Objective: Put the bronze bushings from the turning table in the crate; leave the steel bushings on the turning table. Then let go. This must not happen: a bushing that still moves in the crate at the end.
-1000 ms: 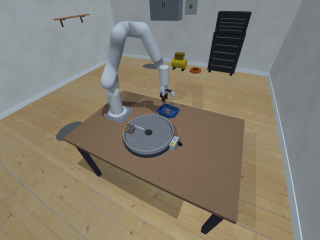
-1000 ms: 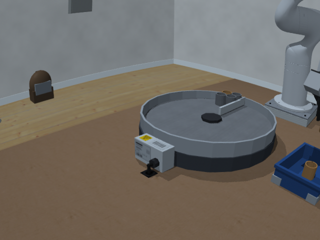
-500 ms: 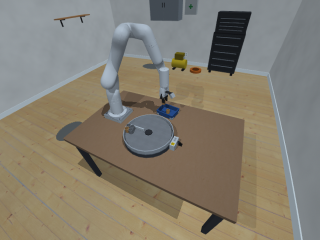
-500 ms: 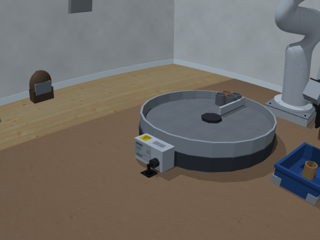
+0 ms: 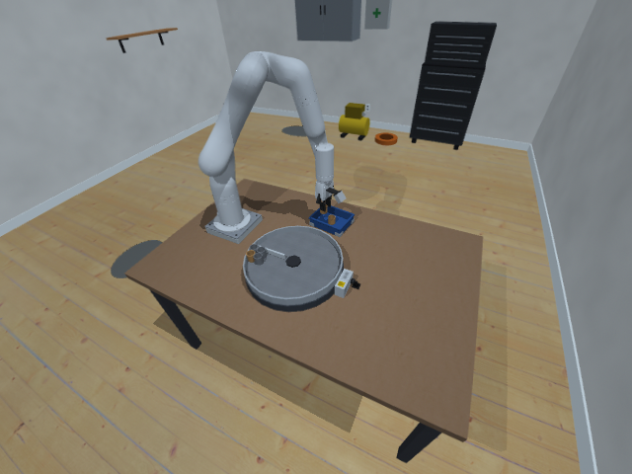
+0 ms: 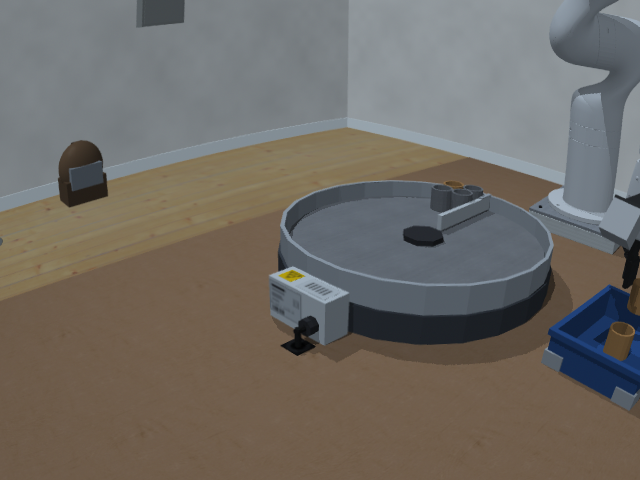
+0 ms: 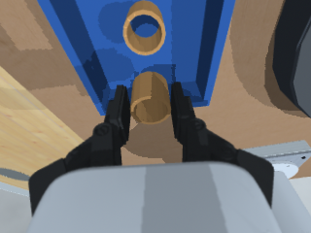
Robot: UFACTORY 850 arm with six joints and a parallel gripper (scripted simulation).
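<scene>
Now: the blue crate 8 cm below my hand, 4 cm ahead of it and 1 cm to the right of it. Round my hand: grey turning table 37 cm to the right, 5 cm below, 5 cm behind.
</scene>
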